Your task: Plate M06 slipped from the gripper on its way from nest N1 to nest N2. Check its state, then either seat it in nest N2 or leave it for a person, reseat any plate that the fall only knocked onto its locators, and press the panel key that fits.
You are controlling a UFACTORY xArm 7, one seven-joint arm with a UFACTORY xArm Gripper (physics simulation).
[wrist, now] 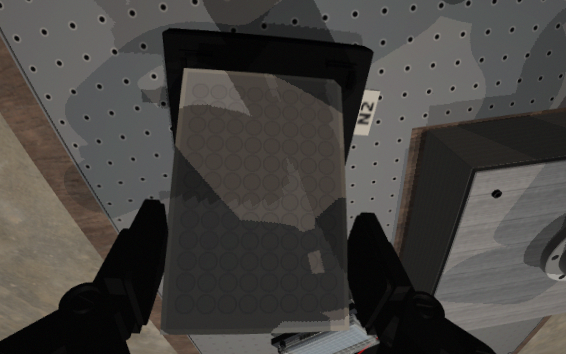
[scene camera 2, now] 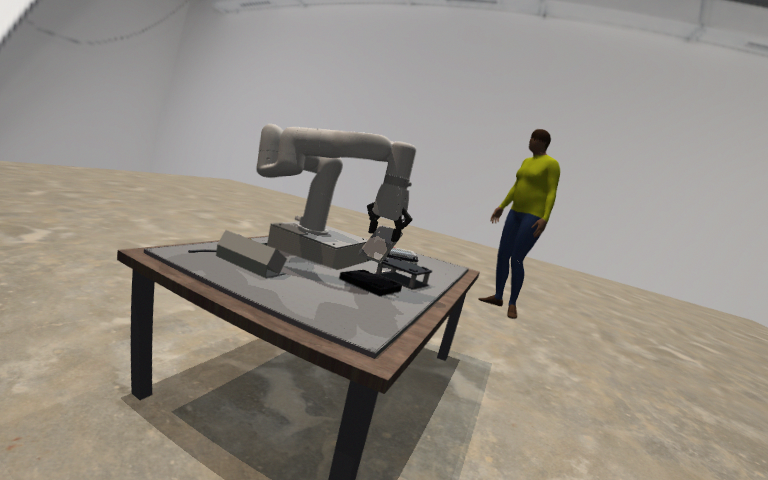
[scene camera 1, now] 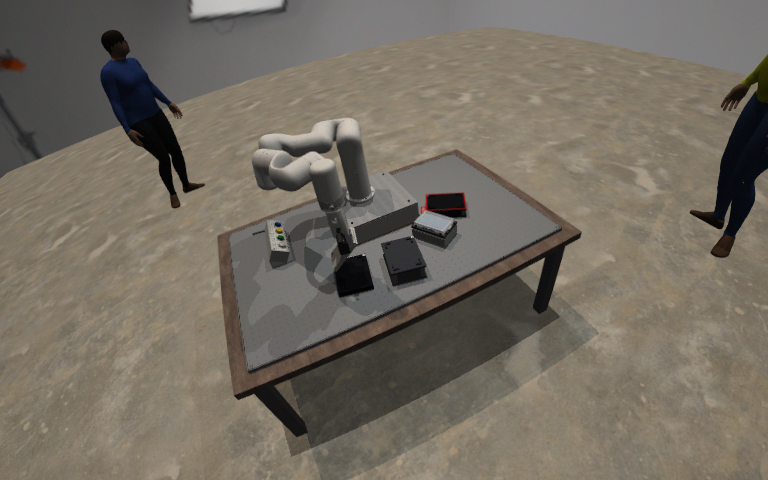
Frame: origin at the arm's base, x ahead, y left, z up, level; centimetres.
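Seen in the pictures: gripper, between the fingertips: [wrist: 261,230] [scene camera 2: 382,237] [scene camera 1: 344,244]; arm's base, origin of its link: [scene camera 2: 312,230] [scene camera 1: 360,194].
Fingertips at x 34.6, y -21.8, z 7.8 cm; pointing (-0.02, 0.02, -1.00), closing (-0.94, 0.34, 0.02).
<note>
Pixels of each thing's top centre, then the offset from my fingertips to it. "pt": a spot on its surface instead.
- nest N2, centre of its top: [wrist: 266,117] [scene camera 2: 371,276] [scene camera 1: 351,271] dz -13.2, dx -0.8, dy +0.2 cm
- flat black nest with an N2 label, a spot on its surface: [wrist: 366,112] pt dz -15.8, dx -10.1, dy +3.1 cm
- key panel, centre of its top: [scene camera 2: 253,238] [scene camera 1: 273,232] dz -7.6, dx -34.7, dy -18.2 cm
- raised black nest, centre of its top: [scene camera 1: 402,252] [scene camera 2: 405,263] dz -9.7, dx +5.6, dy +17.4 cm
- red-rimmed tray, centre of its top: [scene camera 1: 445,200] dz -11.4, dx -11.9, dy +49.5 cm
My gripper [scene camera 1: 342,250] [scene camera 2: 387,230] [wrist: 261,230] is shut on plate M06 [scene camera 2: 375,248] [wrist: 260,182], a see-through grey well plate. The black fingers clamp its two long sides. The plate hangs tilted, a short way above nest N2 [scene camera 1: 355,278] [scene camera 2: 370,282] [wrist: 264,49], a flat black nest with an N2 label [wrist: 366,112] at its side. In the wrist view the plate covers most of the nest, and only the nest's far edge shows. A second, light plate [scene camera 1: 434,222] sits on a grey nest further right. The key panel [scene camera 1: 278,238] [scene camera 2: 250,252] with coloured keys stands at the left.
A raised black nest [scene camera 1: 403,259] [scene camera 2: 407,269] stands right of N2. A red-rimmed tray [scene camera 1: 446,202] lies behind it. The arm's base block [scene camera 1: 387,210] [scene camera 2: 311,245] is close behind. One person [scene camera 1: 160,138] walks at the far left, and another [scene camera 2: 532,214] stands beyond the table.
</note>
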